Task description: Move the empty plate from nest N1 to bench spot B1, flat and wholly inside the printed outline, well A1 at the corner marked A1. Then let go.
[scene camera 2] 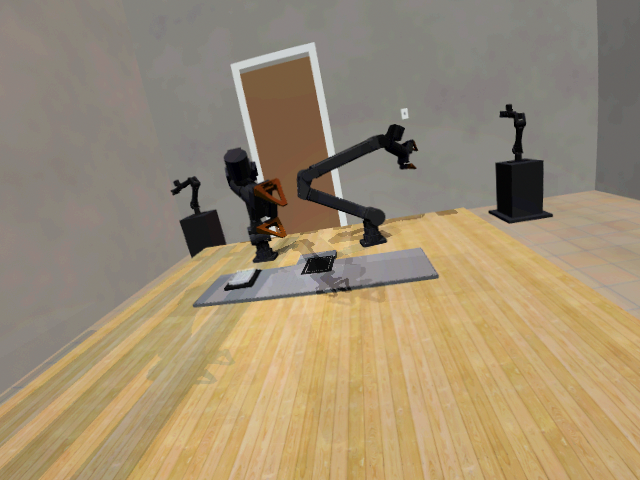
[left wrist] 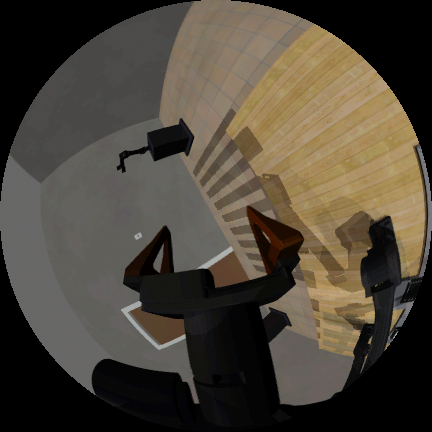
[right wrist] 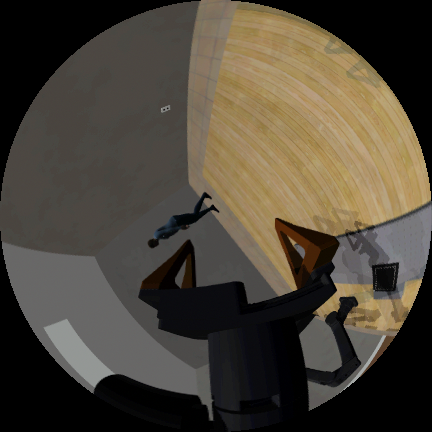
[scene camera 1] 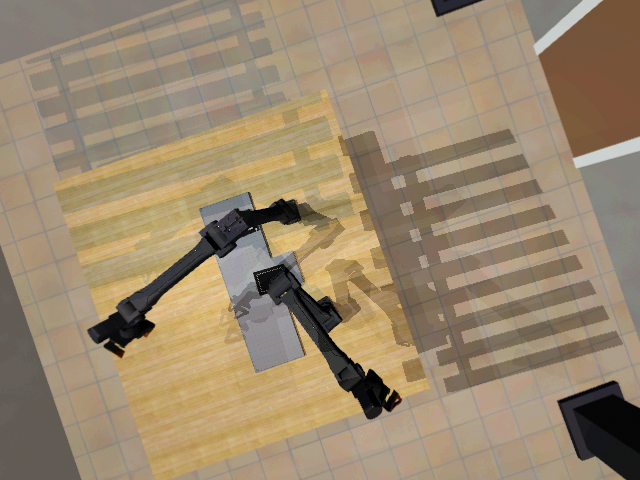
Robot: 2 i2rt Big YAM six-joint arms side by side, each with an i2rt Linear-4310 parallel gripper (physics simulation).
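Places are measured from the left arm's base along level axes (x back, y right, z up), in centimetres.
Where they show: left gripper, fingertip midpoint: (scene camera 2: 416, 159) (left wrist: 205, 219) (scene camera 1: 391, 391); right gripper, fingertip midpoint: (scene camera 2: 285, 221) (right wrist: 232, 233) (scene camera 1: 133, 346); left arm's base at its link origin: (scene camera 2: 373, 242) (left wrist: 383, 237) (right wrist: 348, 300) (scene camera 1: 325, 309); right arm's base at its link origin: (scene camera 2: 265, 258) (scene camera 1: 290, 212).
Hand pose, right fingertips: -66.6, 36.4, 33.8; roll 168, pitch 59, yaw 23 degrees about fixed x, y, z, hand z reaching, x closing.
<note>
Each offset is from my right fingertips to the top centre of the thing, as dx, dy, dz. "*": to the spot under its first point. Level surfaces: height alone.
A white plate @[+51.5, +25.9, -29.9] (scene camera 2: 244, 277) lies in a dark nest at the left part of the grey board @[dz -32.5] (scene camera 2: 403, 266) (scene camera 1: 273, 343) in scene camera 2. In scene camera 1 the right arm hides it. The black square with a dashed printed outline @[* +50.5, -7.3, -32.4] (scene camera 2: 318, 264) (scene camera 1: 262, 282) (right wrist: 385, 278) lies near the board's middle; the left arm covers part of it in scene camera 1. Corner marks are too small to read. My right gripper (scene camera 1: 133, 342) (scene camera 2: 285, 219) (right wrist: 232, 233) is open and empty, high above the table, away from the plate. My left gripper (scene camera 1: 397, 399) (scene camera 2: 415, 156) (left wrist: 205, 219) is open and empty, raised far from the plate.
The wooden table @[dz -33.8] (scene camera 1: 196, 413) (scene camera 2: 361, 387) bears the board and both arm bases. The right arm (scene camera 1: 173, 271) reaches across the board's upper part in scene camera 1. Black pedestals (scene camera 2: 519, 188) (scene camera 2: 202, 230) with small arms stand beyond the table. A person (right wrist: 172, 225) stands in the background.
</note>
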